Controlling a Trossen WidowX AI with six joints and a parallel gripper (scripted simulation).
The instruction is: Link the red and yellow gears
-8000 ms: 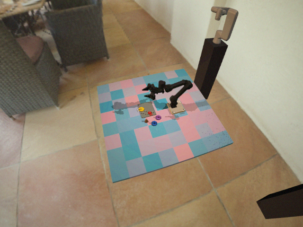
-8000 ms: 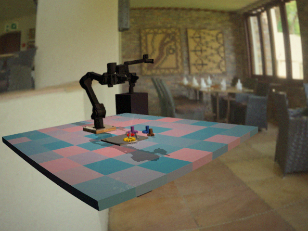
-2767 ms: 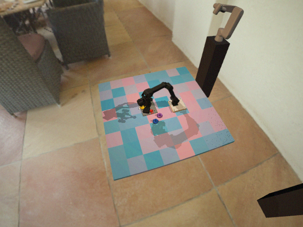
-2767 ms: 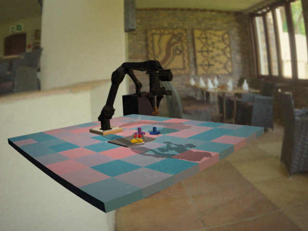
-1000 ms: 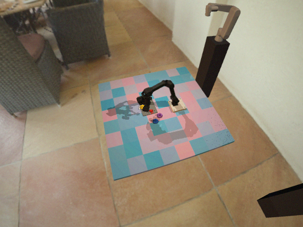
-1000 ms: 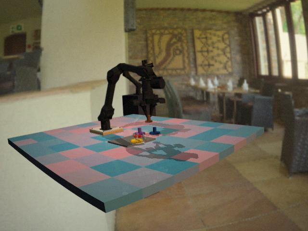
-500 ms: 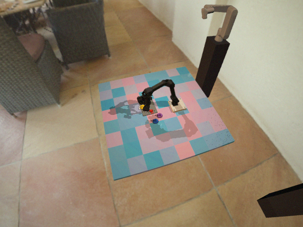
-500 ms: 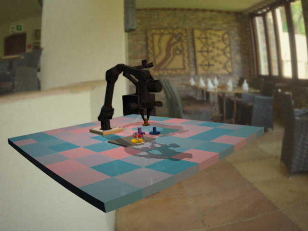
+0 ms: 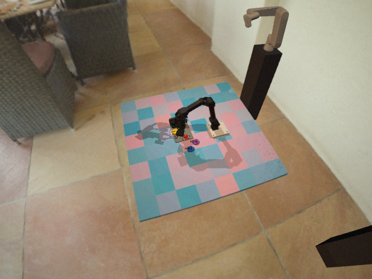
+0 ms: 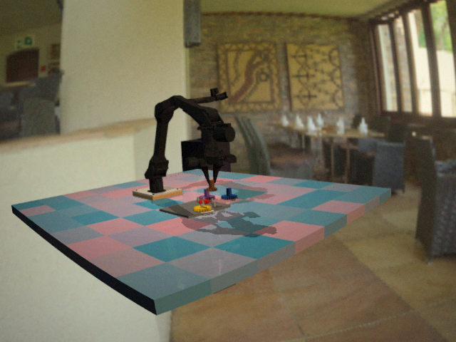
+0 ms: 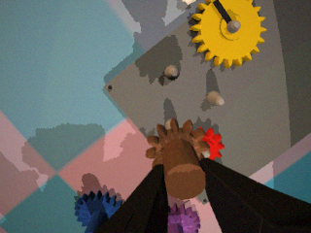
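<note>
Right now the red gear is 70 mm below my gripper tip, 40 mm behind it and 10 mm to the right of it. Round my gripper tip: purple gear 110 mm behind, 70 mm to the left, 70 mm below; yellow gear 90 mm to the right, 70 mm below, 40 mm ahead; white arrow 100 mm to the right, 80 mm below, 80 mm ahead.
</note>
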